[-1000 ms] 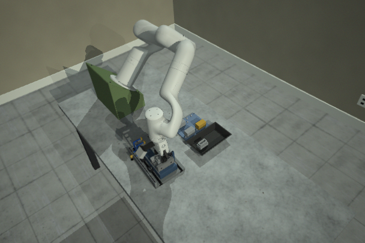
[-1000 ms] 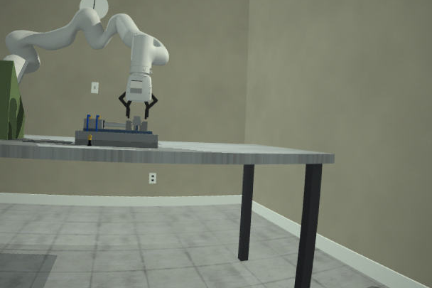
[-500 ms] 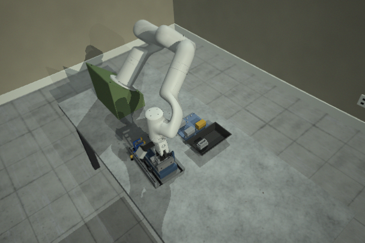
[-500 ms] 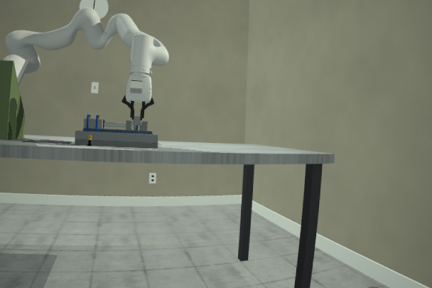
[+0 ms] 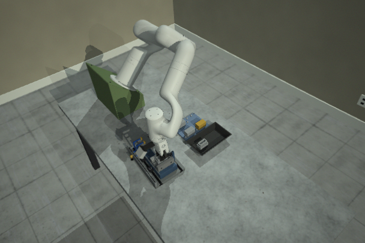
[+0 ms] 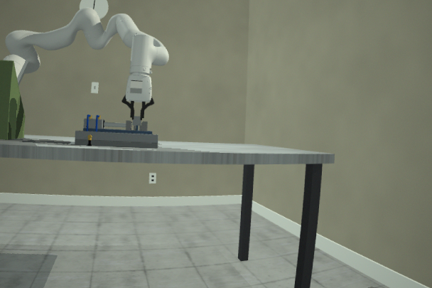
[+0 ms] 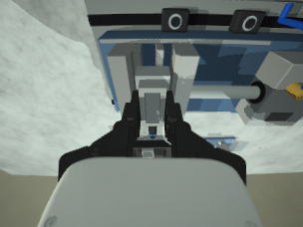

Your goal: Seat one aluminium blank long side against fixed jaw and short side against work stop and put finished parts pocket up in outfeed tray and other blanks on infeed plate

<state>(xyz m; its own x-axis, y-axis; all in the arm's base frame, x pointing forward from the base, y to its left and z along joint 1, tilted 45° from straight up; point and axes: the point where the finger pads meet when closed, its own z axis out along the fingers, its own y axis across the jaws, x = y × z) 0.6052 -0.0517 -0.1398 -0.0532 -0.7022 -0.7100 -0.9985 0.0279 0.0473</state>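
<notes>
Right now my hand is 4 cm above the fixed jaw and 3 cm short of it. The rest, counted from my hand: moving jaw (4 cm below, 3 cm behind, 1 cm to the left); cylinder rod (8 cm behind, 4 cm below, 1 cm to the left); vise (8 cm below, 7 cm behind, 1 cm to the left).
</notes>
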